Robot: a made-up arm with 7 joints. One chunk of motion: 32 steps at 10 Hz.
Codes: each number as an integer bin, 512 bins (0 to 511) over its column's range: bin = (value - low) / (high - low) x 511, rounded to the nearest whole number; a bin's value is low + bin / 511 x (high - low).
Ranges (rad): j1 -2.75..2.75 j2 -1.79..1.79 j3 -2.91..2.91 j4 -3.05..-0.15 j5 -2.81..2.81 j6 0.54..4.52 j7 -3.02..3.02
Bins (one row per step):
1: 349 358 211 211 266 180 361
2: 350 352 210 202 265 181 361
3: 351 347 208 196 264 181 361
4: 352 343 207 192 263 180 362
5: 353 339 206 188 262 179 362
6: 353 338 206 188 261 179 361
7: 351 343 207 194 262 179 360
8: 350 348 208 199 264 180 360
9: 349 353 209 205 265 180 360
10: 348 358 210 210 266 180 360
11: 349 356 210 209 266 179 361
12: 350 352 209 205 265 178 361
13: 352 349 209 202 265 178 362
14: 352 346 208 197 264 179 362
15: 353 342 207 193 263 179 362
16: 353 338 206 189 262 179 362
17: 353 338 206 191 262 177 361
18: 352 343 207 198 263 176 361
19: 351 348 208 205 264 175 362
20: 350 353 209 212 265 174 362
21: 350 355 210 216 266 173 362
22: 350 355 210 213 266 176 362
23: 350 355 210 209 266 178 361
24: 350 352 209 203 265 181 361
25: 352 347 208 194 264 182 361
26: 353 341 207 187 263 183 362
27: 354 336 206 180 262 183 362
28: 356 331 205 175 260 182 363
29: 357 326 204 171 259 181 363
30: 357 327 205 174 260 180 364
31: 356 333 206 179 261 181 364
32: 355 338 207 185 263 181 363
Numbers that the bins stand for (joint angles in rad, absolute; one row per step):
1: 1.0064 0.7181 -0.5068 -1.8525 0.1155 1.9420 1.2470
2: 1.0171 0.6761 -0.5182 -1.9036 0.1045 1.9497 1.2470
3: 1.0279 0.6410 -0.5410 -1.9377 0.0935 1.9497 1.2470
4: 1.0386 0.6130 -0.5524 -1.9604 0.0825 1.9420 1.2588
5: 1.0494 0.5850 -0.5638 -1.9831 0.0715 1.9342 1.2588
6: 1.0494 0.5780 -0.5638 -1.9831 0.0605 1.9342 1.2470
7: 1.0279 0.6130 -0.5524 -1.9490 0.0715 1.9342 1.2352
8: 1.0171 0.6480 -0.5410 -1.9206 0.0935 1.9420 1.2352
9: 1.0064 0.6831 -0.5296 -1.8866 0.1045 1.9420 1.2352
10: 0.9956 0.7181 -0.5182 -1.8582 0.1155 1.9420 1.2352
11: 1.0064 0.7041 -0.5182 -1.8639 0.1155 1.9342 1.2470
12: 1.0171 0.6761 -0.5296 -1.8866 0.1045 1.9264 1.2470
13: 1.0386 0.6550 -0.5296 -1.9036 0.1045 1.9264 1.2588
14: 1.0386 0.6340 -0.5410 -1.9320 0.0935 1.9342 1.2588
15: 1.0494 0.6060 -0.5524 -1.9547 0.0825 1.9342 1.2588
16: 1.0494 0.5780 -0.5638 -1.9774 0.0715 1.9342 1.2588
17: 1.0494 0.5780 -0.5638 -1.9660 0.0715 1.9186 1.2470
18: 1.0386 0.6130 -0.5524 -1.9263 0.0825 1.9108 1.2470
19: 1.0279 0.6480 -0.5410 -1.8866 0.0935 1.9030 1.2588
20: 1.0171 0.6831 -0.5296 -1.8469 0.1045 1.8952 1.2588
21: 1.0171 0.6971 -0.5182 -1.8242 0.1155 1.8874 1.2588
22: 1.0171 0.6971 -0.5182 -1.8412 0.1155 1.9108 1.2588
23: 1.0171 0.6971 -0.5182 -1.8639 0.1155 1.9264 1.2470
24: 1.0171 0.6761 -0.5296 -1.8979 0.1045 1.9497 1.2470
25: 1.0386 0.6410 -0.5410 -1.9490 0.0935 1.9575 1.2470
26: 1.0494 0.5990 -0.5524 -1.9887 0.0825 1.9653 1.2588
27: 1.0602 0.5640 -0.5638 -2.0285 0.0715 1.9653 1.2588
28: 1.0817 0.5289 -0.5752 -2.0568 0.0495 1.9575 1.2706
29: 1.0925 0.4939 -0.5866 -2.0795 0.0385 1.9497 1.2706
30: 1.0925 0.5009 -0.5752 -2.0625 0.0495 1.9420 1.2825
31: 1.0817 0.5430 -0.5638 -2.0341 0.0605 1.9497 1.2825
32: 1.0709 0.5780 -0.5524 -2.0001 0.0825 1.9497 1.2706

